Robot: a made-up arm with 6 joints. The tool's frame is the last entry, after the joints.
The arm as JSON. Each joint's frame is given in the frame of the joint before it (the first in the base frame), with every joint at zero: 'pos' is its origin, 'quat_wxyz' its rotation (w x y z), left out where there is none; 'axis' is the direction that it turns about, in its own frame. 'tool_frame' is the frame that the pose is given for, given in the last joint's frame.
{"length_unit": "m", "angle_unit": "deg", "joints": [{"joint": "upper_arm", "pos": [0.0, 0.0, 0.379], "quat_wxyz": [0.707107, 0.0, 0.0, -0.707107], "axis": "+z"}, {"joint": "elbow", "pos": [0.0, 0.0, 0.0], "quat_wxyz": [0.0, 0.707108, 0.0, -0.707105], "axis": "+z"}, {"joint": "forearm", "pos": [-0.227, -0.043, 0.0], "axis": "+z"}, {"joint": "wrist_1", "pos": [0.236, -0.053, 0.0], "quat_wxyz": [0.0, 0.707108, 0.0, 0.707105], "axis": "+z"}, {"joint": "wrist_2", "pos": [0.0, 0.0, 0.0], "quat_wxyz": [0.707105, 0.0, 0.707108, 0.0], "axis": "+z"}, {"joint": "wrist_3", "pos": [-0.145, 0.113, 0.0], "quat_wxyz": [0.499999, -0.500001, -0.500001, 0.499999], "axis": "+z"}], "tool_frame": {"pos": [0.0, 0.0, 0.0]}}
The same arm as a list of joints. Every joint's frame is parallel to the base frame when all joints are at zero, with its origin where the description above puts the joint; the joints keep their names.
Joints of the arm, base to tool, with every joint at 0 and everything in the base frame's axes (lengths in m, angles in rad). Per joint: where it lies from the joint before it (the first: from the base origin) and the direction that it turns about. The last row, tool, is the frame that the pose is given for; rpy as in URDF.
upper_arm: axis 0 0 1 offset 0 0 0.379
elbow: axis 0 1 0 offset 0 0 0
forearm: axis 0 1 0 offset 0.043 0 0.227
wrist_1: axis 0 0 -1 offset 0.053 0 -0.236
wrist_2: axis 0 1 0 offset 0 0 0
wrist_3: axis 0 0 -1 offset 0.113 0 -0.145
tool: offset 0 0 0 rpy 3.1416 0 0

